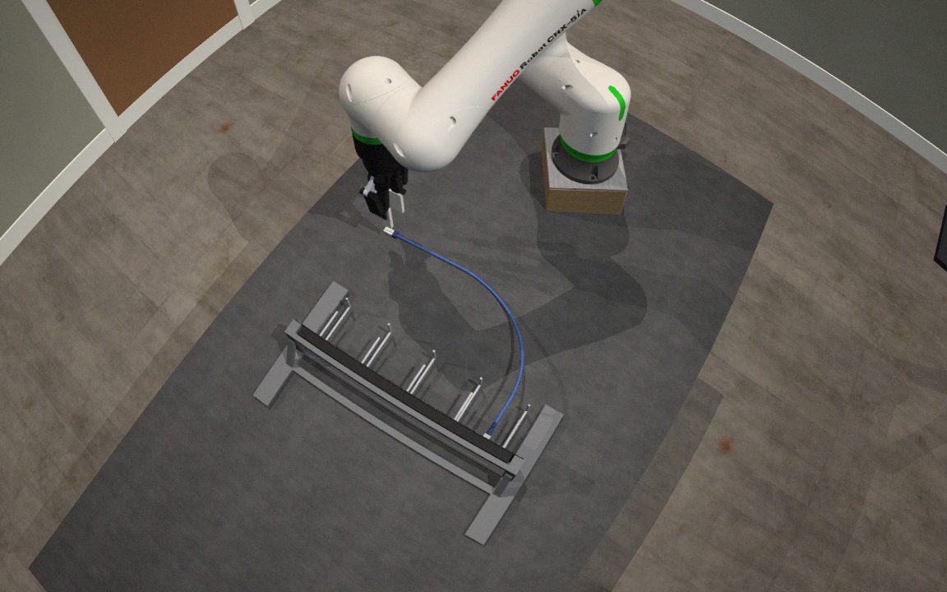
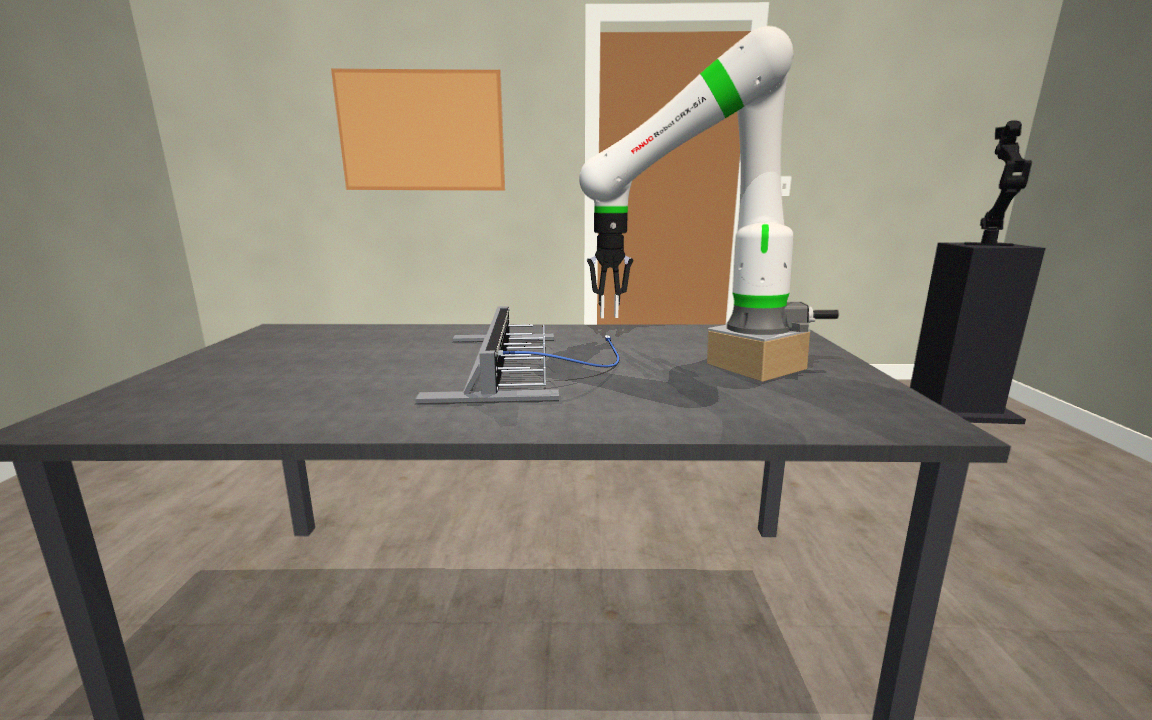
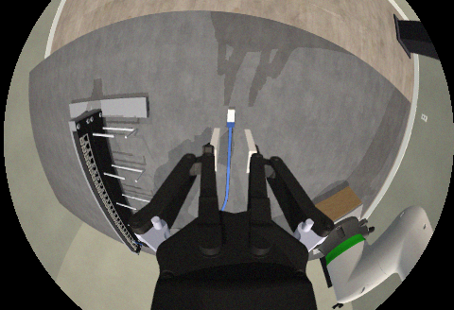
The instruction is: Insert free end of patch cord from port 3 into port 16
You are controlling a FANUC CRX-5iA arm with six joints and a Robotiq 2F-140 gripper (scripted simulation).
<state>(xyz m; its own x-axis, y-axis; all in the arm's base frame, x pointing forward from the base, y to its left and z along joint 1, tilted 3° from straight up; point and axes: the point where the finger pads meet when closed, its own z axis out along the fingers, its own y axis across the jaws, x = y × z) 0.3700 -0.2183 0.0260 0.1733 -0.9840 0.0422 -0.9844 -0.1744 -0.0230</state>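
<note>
Now: hand 10 cm above the plug and 1 cm to the left of it.
</note>
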